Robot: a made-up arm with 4 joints.
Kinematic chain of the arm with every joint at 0, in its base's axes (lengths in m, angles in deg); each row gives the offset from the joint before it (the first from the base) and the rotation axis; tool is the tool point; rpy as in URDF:
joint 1: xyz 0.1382 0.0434 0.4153 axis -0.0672 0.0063 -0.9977
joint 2: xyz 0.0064 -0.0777 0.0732 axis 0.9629 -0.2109 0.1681
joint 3: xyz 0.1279 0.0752 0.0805 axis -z
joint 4: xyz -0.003 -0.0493 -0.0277 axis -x
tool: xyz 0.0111 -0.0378 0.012 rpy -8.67 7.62 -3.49
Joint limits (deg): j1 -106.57..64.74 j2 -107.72..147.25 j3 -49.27..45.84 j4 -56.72..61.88
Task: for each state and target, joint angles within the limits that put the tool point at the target. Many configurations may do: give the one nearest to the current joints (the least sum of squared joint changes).
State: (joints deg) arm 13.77 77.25 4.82 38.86
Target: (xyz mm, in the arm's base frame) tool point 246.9 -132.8 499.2
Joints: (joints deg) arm 2.79 122.49 13.42 33.55
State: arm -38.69 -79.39 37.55 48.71
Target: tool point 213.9 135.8 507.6
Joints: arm -61.73 -62.92 39.42 49.03
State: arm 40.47 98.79 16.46 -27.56
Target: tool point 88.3 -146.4 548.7
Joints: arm 63.28 95.81 -12.11 -17.98
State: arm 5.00 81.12 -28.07 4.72
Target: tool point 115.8 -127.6 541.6
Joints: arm 46.69 74.31 15.51 -2.15
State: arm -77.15 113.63 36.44 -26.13
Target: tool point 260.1 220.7 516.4
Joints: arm -103.64 128.52 -12.21 -3.19
